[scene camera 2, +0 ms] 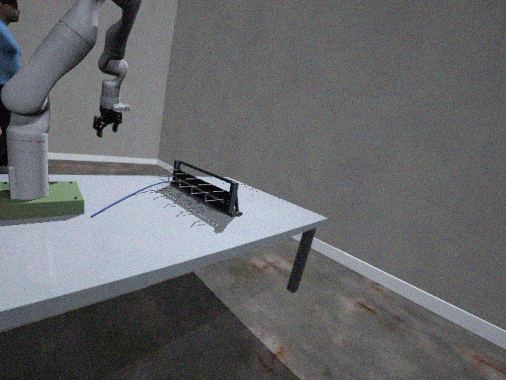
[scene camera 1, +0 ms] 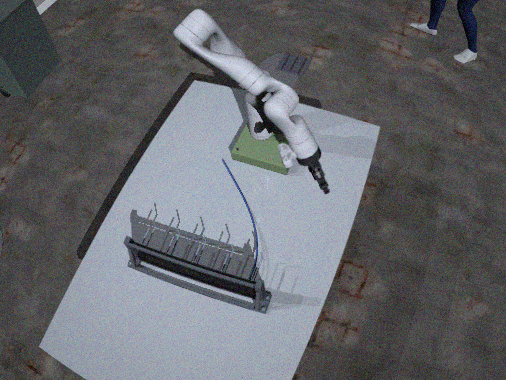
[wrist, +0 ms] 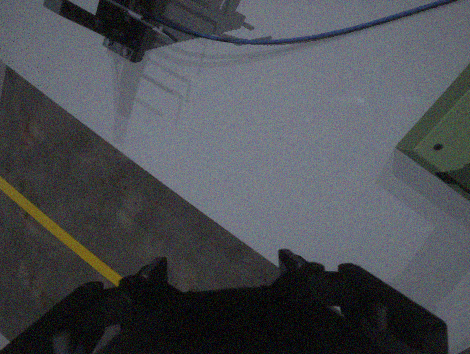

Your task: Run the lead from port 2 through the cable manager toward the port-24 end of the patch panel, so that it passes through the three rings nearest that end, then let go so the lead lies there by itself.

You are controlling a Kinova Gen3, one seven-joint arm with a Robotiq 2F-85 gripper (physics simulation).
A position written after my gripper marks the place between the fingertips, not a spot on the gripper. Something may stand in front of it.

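From the wrist view I see that my gripper (wrist: 224, 266) is open, and it holds nothing. Scene camera 1, for its part, shows me a black patch panel (scene camera 1: 173, 267).
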